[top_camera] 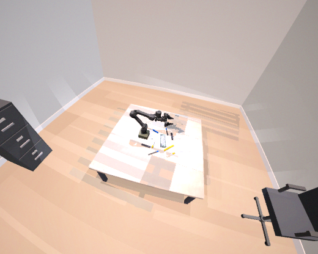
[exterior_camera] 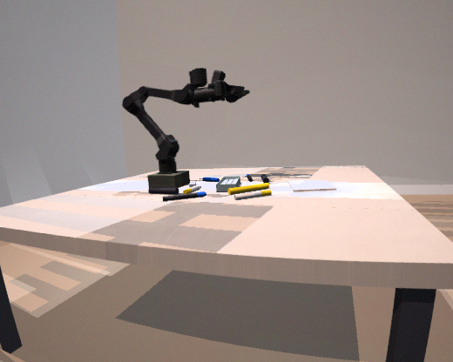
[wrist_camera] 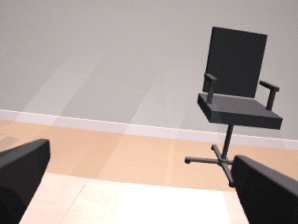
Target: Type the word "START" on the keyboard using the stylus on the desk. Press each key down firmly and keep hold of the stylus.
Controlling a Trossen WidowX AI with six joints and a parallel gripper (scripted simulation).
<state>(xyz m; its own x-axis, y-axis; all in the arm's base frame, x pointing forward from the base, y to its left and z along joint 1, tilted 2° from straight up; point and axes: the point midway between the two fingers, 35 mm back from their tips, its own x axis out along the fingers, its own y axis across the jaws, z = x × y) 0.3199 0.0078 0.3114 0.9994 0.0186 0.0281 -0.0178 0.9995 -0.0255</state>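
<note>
My gripper tip is now 350 mm above the blue stylus, 240 mm past it and 120 mm to the right of it. Also, from my gripper tip: white paper sheet: 360 mm below, 220 mm ahead, 40 mm to the right.
</note>
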